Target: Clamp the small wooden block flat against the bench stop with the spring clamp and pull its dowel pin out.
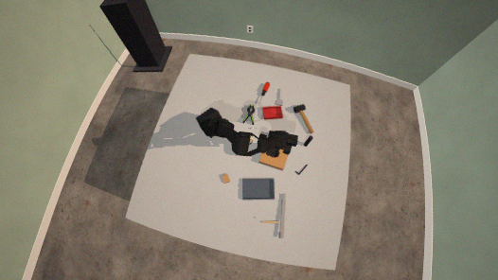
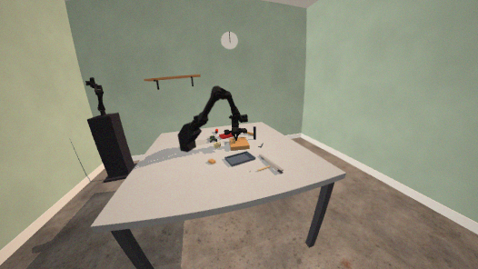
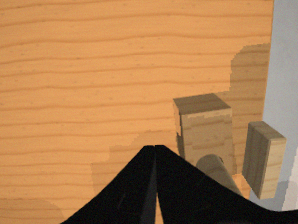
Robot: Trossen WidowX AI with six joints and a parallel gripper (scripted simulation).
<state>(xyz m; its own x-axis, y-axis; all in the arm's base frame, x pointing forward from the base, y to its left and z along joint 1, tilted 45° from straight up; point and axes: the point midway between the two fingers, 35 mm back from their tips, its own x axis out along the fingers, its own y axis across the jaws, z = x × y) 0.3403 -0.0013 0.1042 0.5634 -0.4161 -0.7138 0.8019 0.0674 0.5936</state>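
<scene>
Right now the dowel pin is 20 mm behind my hand and 20 mm below it. Also, from my hand: small wooden block 20 mm behind, 30 mm below; bench stop 50 mm behind, 20 mm to the left, 30 mm below; wooden board 20 mm ahead, 60 mm below.
</scene>
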